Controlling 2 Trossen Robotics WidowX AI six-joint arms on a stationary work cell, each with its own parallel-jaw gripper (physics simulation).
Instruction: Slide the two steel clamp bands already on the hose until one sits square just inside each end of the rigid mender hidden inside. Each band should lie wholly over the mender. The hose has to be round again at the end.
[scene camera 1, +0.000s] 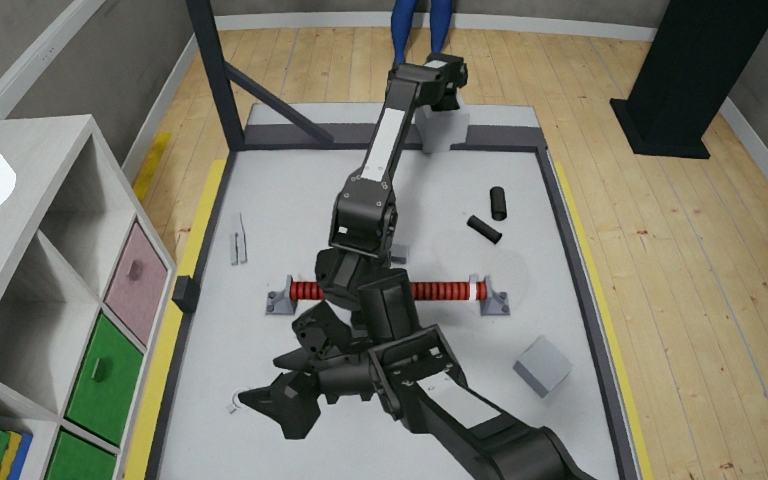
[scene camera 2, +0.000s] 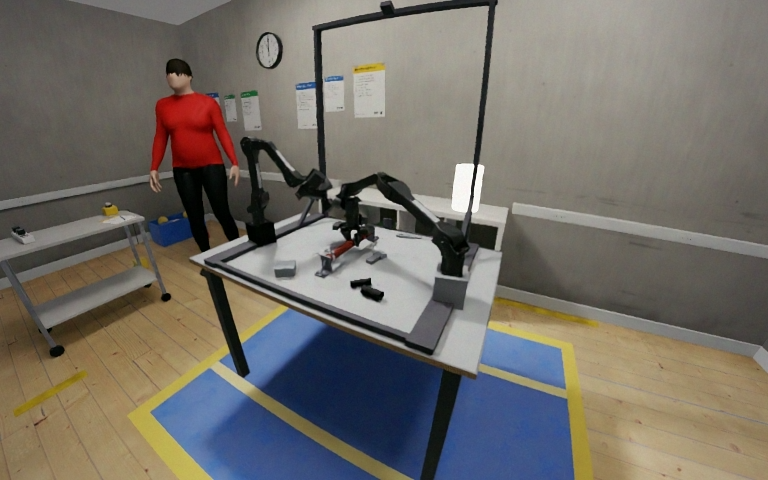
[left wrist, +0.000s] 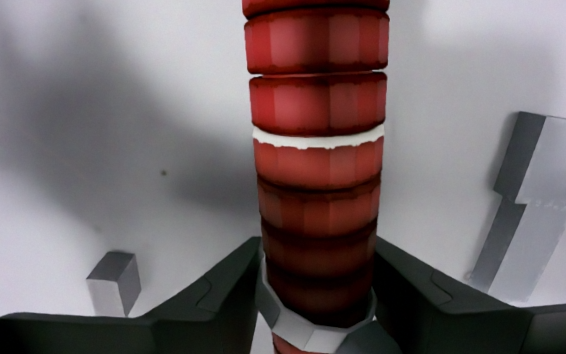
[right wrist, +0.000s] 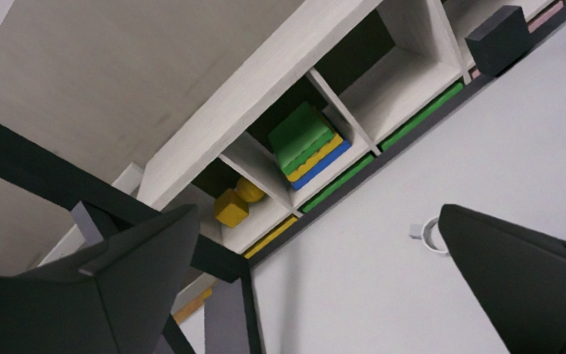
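The red ribbed hose (scene camera 1: 441, 290) (scene camera 2: 341, 249) (left wrist: 317, 105) runs between two grey end brackets (scene camera 1: 281, 303) (scene camera 1: 496, 303). One clamp band (scene camera 1: 473, 289) sits near the hose's right end in scene camera 1. The other steel clamp band (left wrist: 310, 337) is around the hose between the fingers of my left gripper (left wrist: 311, 245) (scene camera 2: 356, 240), which is shut on it. A thin white ring line (left wrist: 320, 142) shows on the hose beyond it. The mender is hidden inside. The hose's shape under the fingers is partly hidden. My right gripper (scene camera 1: 257, 378) (right wrist: 319, 215) is open and empty, away from the hose.
Two black sleeves (scene camera 1: 497, 202) (scene camera 1: 484, 229) and a grey block (scene camera 1: 542, 365) (scene camera 2: 284, 268) lie on the table. A small grey piece (scene camera 1: 399, 253) lies behind the hose, thin steel strips (scene camera 1: 234, 249) at the left. A loose ring (right wrist: 424, 235) lies below my right gripper.
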